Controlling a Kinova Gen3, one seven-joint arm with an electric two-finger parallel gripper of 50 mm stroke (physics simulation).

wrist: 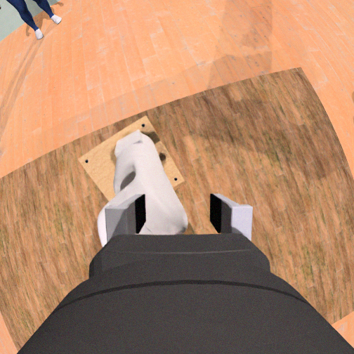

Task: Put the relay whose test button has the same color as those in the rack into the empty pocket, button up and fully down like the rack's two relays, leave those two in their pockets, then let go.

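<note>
My gripper (177,207) is open, with its two dark-padded fingers wide apart and nothing between them. It hangs above the wooden table top (280,140). The relays, the rack and the empty pocket do not show in the wrist view; the gripper's own dark body covers the lower middle of the view and hides what lies beneath it.
The robot's white arm (150,190) rises from a light wooden mounting plate (102,167) with dark bolts, left of the middle, partly behind the left finger. The table's far edge runs across the upper part. Beyond it are a plank floor (125,65) and a person's legs (30,15).
</note>
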